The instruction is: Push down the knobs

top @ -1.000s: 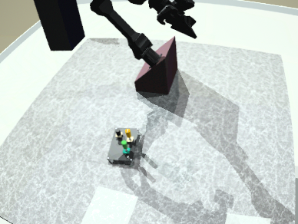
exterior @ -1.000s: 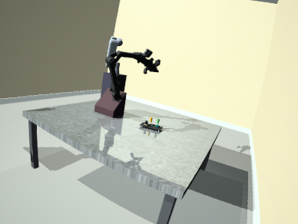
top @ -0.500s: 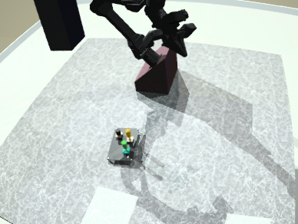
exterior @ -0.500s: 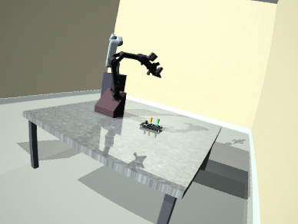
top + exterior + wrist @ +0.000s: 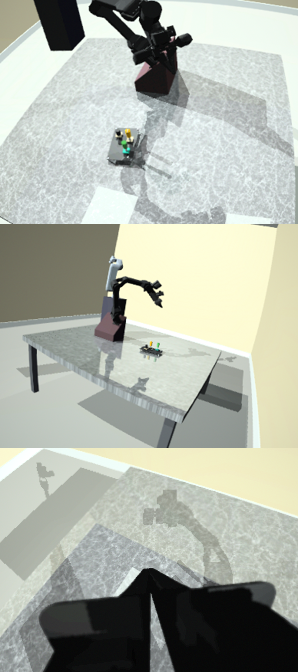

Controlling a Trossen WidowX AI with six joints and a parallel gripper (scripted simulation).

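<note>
The yellow knob lies 40 mm ahead of my gripper tip, 180 mm to the right of it and 270 mm below it. Also, from my gripper tip: green knob 90 mm ahead, 170 mm to the right, 270 mm below.
</note>
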